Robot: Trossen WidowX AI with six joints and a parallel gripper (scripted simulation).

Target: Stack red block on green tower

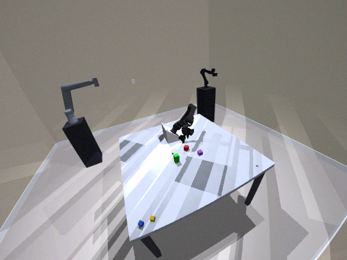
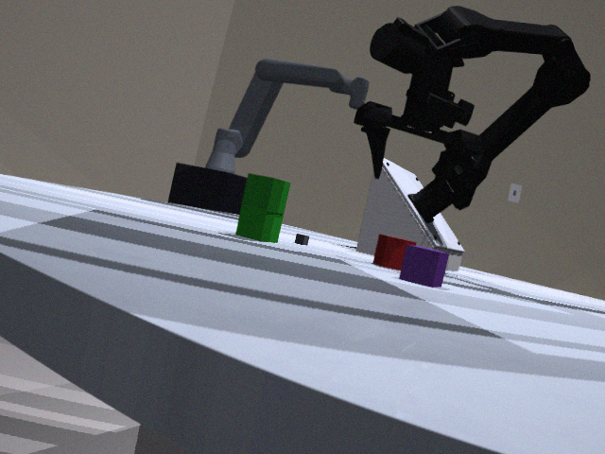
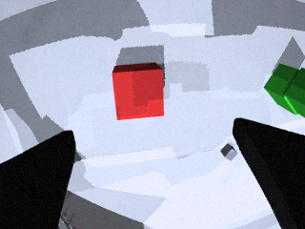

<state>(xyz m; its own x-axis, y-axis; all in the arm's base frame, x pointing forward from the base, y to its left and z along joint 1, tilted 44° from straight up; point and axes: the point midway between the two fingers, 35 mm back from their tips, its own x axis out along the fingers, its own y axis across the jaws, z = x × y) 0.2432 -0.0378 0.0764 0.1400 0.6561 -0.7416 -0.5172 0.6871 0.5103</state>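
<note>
Right now the red block is 100 mm below my gripper tip. The rest, counted from my gripper tip: small black cube (30 mm behind, 150 mm to the right, 110 mm below); then yellow block (490 mm ahead, 570 mm to the right, 110 mm below); then purple block (140 mm ahead, 80 mm to the left, 100 mm below).
</note>
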